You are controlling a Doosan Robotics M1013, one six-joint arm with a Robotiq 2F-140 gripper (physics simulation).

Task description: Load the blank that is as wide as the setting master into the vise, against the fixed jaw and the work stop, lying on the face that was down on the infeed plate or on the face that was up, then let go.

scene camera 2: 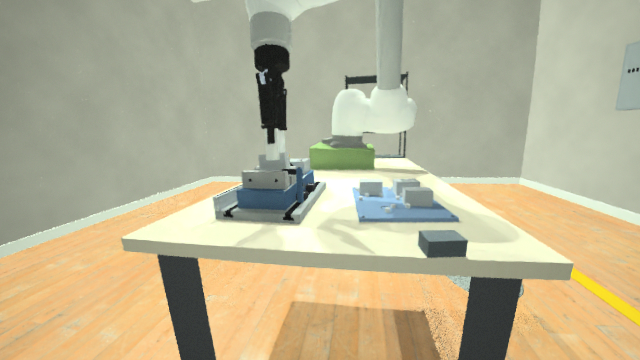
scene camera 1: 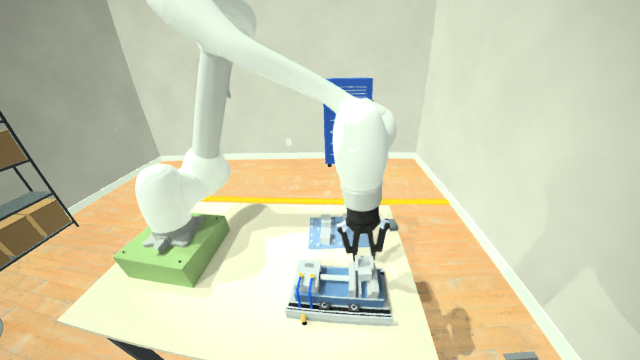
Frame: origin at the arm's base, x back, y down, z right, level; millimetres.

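Where they show: gripper, fingertip midpoint: point(scene camera 2: 276, 159) point(scene camera 1: 363, 266); arm's base, link origin: point(scene camera 2: 346, 145) point(scene camera 1: 176, 231).
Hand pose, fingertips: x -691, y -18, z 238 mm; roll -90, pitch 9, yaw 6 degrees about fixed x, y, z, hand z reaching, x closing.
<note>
Things, the pixels of their top centre, and the offset from my fingertips. "pt": a spot on its surface instead.
- light grey blank, top centre: point(scene camera 2: 274, 151) point(scene camera 1: 364, 263) dz +4, dx +0, dy -17 mm
- vise, top centre: point(scene camera 2: 279, 163) point(scene camera 1: 339, 275) dz +8, dx +74, dy +19 mm
- blue upright plate, surface spot: point(scene camera 2: 300, 183) pt dz -53, dx -16, dy +53 mm
- dark grey block, top centre: point(scene camera 2: 442, 235) point(scene camera 1: 392, 222) dz -272, dx -211, dy +93 mm
- blue infeed plate, top centre: point(scene camera 2: 393, 199) point(scene camera 1: 338, 230) dz -277, dx +29, dy +110 mm
My gripper point(scene camera 1: 365, 257) point(scene camera 2: 275, 144) is shut on a light grey blank point(scene camera 1: 365, 264) point(scene camera 2: 273, 161), pointing down over the right part of the vise point(scene camera 1: 335, 289) point(scene camera 2: 267, 198). The blank shows above the near grey end jaw point(scene camera 2: 265, 180); its lower part is hidden behind this jaw in the scene camera 2 view, so I cannot tell whether it touches the jaw or the vise bed. A blue upright plate point(scene camera 2: 300, 183) stands at the vise's side. A dark grey block point(scene camera 1: 393, 225) point(scene camera 2: 443, 244), perhaps the setting master, lies near the table edge.
A blue infeed plate point(scene camera 1: 314, 242) point(scene camera 2: 375, 215) lies beside the vise and bears grey blocks point(scene camera 2: 370, 188) point(scene camera 2: 406, 185) point(scene camera 2: 418, 197) and small pegs. Blue hoses point(scene camera 1: 310, 292) rise at the vise's left end. The green robot base point(scene camera 1: 200, 255) point(scene camera 2: 342, 157) stands at the table's far left.
</note>
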